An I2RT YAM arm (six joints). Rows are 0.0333 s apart.
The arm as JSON. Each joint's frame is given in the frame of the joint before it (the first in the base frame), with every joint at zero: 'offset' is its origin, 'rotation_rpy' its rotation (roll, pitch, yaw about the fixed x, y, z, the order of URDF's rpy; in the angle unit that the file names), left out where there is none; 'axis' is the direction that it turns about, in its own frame. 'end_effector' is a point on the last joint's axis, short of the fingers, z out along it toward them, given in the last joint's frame.
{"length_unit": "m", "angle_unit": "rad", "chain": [
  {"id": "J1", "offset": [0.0, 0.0, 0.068], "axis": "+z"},
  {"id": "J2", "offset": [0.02, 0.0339, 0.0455], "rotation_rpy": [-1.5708, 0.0, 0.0], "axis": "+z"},
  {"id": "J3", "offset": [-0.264, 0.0, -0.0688], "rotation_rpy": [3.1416, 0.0, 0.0], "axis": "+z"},
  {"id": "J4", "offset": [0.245, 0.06, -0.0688], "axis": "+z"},
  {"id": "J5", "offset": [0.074, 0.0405, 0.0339], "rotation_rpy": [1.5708, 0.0, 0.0], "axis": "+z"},
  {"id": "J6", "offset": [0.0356, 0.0, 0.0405], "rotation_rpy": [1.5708, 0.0, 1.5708], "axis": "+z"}
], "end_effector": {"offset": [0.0, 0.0, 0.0], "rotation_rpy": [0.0, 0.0, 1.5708]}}
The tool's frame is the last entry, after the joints.
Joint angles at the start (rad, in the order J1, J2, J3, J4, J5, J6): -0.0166 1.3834 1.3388 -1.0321 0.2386 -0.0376
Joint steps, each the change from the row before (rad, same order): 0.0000 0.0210 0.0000 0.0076 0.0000 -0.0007; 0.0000 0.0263 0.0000 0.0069 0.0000 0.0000; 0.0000 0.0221 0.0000 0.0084 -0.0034 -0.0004; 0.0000 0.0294 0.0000 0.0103 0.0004 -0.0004; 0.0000 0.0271 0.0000 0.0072 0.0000 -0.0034; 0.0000 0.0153 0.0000 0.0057 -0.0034 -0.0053; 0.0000 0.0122 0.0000 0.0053 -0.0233 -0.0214; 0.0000 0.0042 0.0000 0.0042 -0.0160 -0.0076; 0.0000 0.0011 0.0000 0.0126 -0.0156 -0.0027; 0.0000 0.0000 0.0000 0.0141 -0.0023 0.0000; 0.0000 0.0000 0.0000 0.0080 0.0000 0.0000; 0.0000 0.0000 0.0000 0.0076 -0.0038 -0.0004; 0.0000 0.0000 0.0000 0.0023 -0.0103 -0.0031
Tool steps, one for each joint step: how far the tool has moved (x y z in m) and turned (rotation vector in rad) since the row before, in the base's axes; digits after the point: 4 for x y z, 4 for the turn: 0.0051 -0.0001 -0.0049 -0.0001 0.0136 0.0006; 0.0060 -0.0001 -0.0064 0.0003 0.0194 0.0000; 0.0052 0.0000 -0.0054 0.0031 0.0137 0.0018; 0.0067 -0.0001 -0.0074 -0.0002 0.0192 0.0002; 0.0057 -0.0001 -0.0072 -0.0010 0.0207 0.0030; 0.0033 0.0001 -0.0041 0.0013 0.0108 0.0061; 0.0028 0.0008 -0.0034 0.0136 0.0114 0.0282; 0.0012 0.0005 -0.0011 0.0120 0.0013 0.0130; 0.0015 0.0005 0.0001 0.0132 -0.0112 0.0085; 0.0014 0.0001 0.0006 0.0019 -0.0141 0.0009; 0.0008 0.0000 0.0004 -0.0001 -0.0080 0.0000; 0.0008 0.0001 0.0003 0.0032 -0.0076 0.0019; 0.0003 0.0004 0.0001 0.0080 -0.0019 0.0071
